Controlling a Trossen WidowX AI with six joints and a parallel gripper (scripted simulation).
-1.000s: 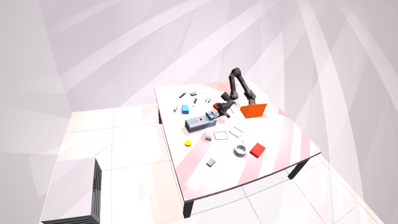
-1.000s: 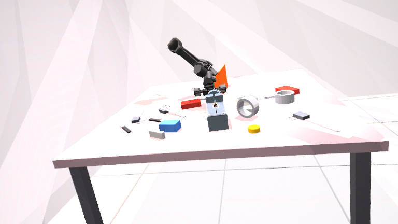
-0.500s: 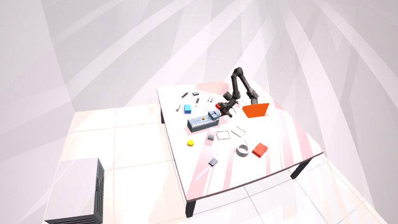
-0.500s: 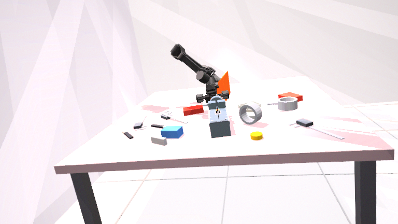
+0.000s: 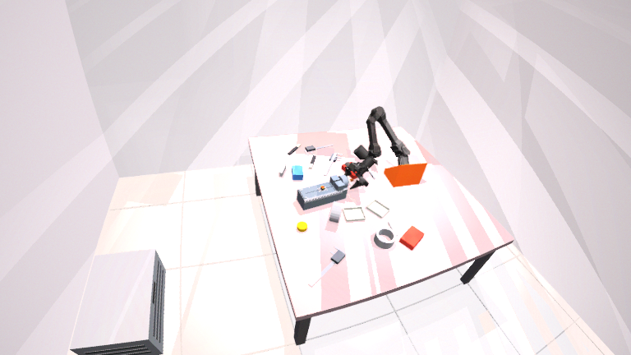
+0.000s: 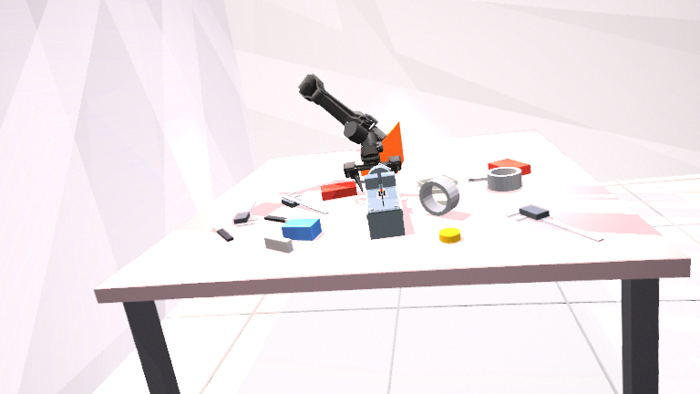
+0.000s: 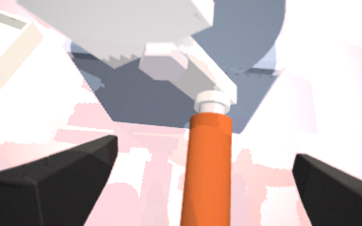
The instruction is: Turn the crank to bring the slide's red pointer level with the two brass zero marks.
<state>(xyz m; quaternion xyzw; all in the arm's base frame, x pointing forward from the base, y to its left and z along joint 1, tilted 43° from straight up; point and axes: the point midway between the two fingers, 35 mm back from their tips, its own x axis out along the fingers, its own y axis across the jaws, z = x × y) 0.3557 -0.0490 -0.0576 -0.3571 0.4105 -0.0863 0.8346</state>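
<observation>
My gripper tip is 2 cm below the orange handle and 2 cm past it. The rest, counted from my gripper tip: red pointer (16 cm ahead, 4 cm to the left, 4 cm above); then yellow disc (32 cm ahead, 21 cm to the left, 3 cm below); then blue block (23 cm ahead, 18 cm to the right, 2 cm below).
</observation>
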